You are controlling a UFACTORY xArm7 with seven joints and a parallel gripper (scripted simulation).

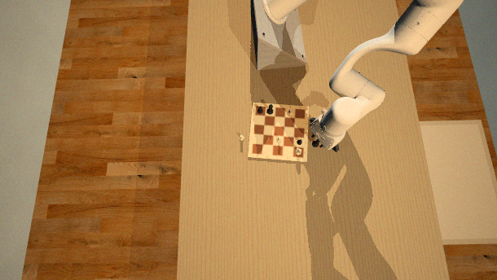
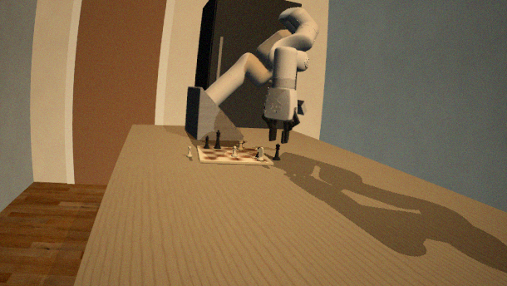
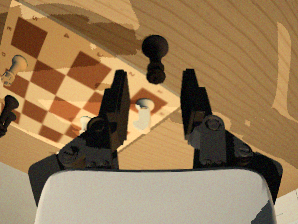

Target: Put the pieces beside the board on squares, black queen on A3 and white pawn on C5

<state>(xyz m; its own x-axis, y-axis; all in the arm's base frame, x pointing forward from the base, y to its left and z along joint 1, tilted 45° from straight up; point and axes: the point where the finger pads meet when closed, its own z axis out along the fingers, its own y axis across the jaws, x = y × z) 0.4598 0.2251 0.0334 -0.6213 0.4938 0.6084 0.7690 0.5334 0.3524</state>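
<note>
Now: the black pawn 60 mm to the right of my hand and 60 mm below it. From my hand the other things lie so: chessboard: 40 mm behind, 140 mm to the right, 70 mm below.
</note>
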